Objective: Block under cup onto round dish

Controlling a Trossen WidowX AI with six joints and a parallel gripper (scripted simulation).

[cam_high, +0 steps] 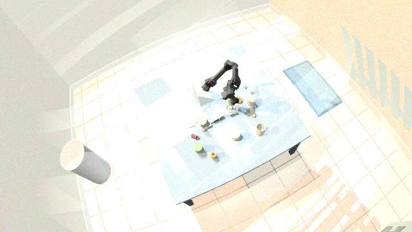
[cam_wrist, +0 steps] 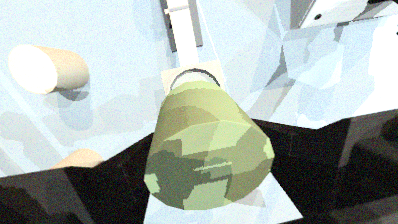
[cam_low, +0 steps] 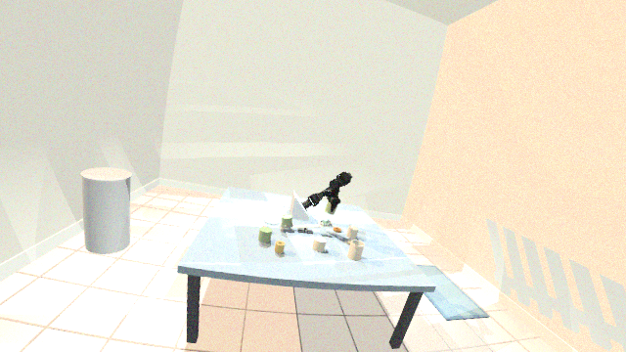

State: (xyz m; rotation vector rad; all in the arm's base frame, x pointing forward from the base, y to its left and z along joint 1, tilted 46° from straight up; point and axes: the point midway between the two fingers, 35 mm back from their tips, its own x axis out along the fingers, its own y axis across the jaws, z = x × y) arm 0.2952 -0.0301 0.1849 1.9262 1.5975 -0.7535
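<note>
Now: the orange ring 7 cm behind my gripper tip, 11 cm to the left of it and 16 cm below it. Round my gripper tip: red toy car: 5 cm ahead, 39 cm to the right, 16 cm below; balance beam: 14 cm to the right, 13 cm below; round dish: 10 cm behind, 36 cm to the right, 17 cm below.
</note>
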